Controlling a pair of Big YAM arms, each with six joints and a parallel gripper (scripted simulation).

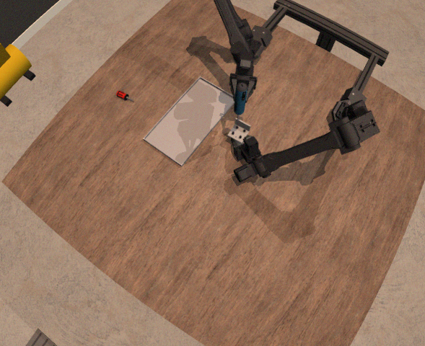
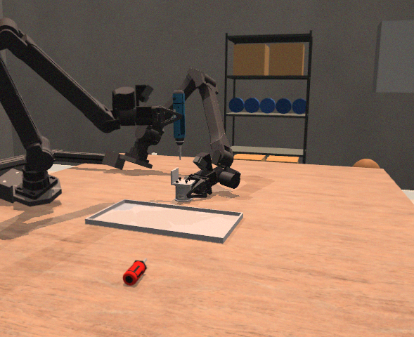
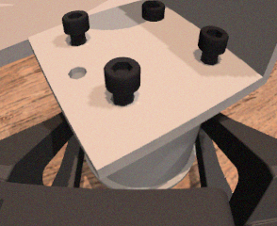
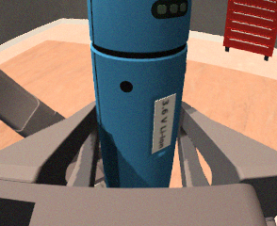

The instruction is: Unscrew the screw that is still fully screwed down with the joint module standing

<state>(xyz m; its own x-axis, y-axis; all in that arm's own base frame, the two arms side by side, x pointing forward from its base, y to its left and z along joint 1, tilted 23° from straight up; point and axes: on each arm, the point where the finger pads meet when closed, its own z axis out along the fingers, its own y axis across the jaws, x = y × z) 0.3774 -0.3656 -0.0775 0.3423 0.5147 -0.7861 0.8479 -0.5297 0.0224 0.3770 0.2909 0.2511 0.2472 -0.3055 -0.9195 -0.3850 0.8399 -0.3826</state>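
The joint module lies 10 mm above my left hand. Round my left hand: shallow grey tray 220 mm to the right, 60 mm ahead, 20 mm below; pale l-shaped bracket 50 mm above; red manual screwdriver 550 mm to the right, 180 mm ahead, 10 mm below.
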